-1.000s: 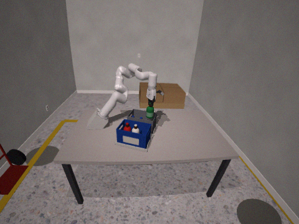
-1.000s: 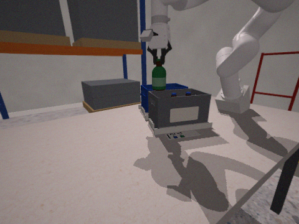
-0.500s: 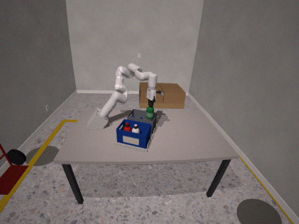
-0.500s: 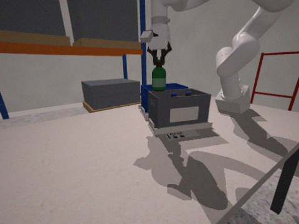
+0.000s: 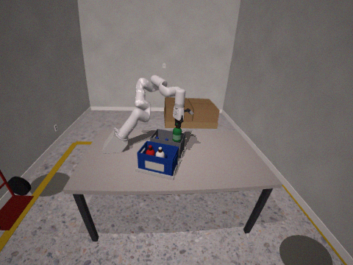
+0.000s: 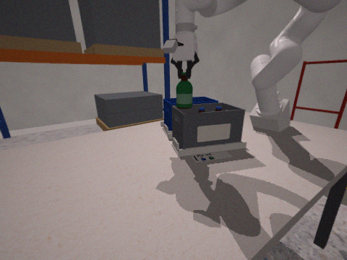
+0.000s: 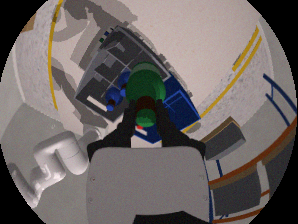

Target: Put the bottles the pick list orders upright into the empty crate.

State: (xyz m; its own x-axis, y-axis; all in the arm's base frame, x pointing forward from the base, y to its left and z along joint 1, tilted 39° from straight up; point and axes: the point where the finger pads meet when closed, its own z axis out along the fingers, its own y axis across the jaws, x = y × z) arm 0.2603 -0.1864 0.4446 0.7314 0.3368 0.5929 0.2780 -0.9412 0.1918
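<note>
The green-label bottle lies 70 mm below my hand. Also, from my hand: blue crate (170 mm behind, 140 mm to the right, 240 mm below); then white-capped bottle (150 mm behind, 90 mm to the right, 230 mm below); then grey crate (60 mm behind, 80 mm to the left, 240 mm below).
</note>
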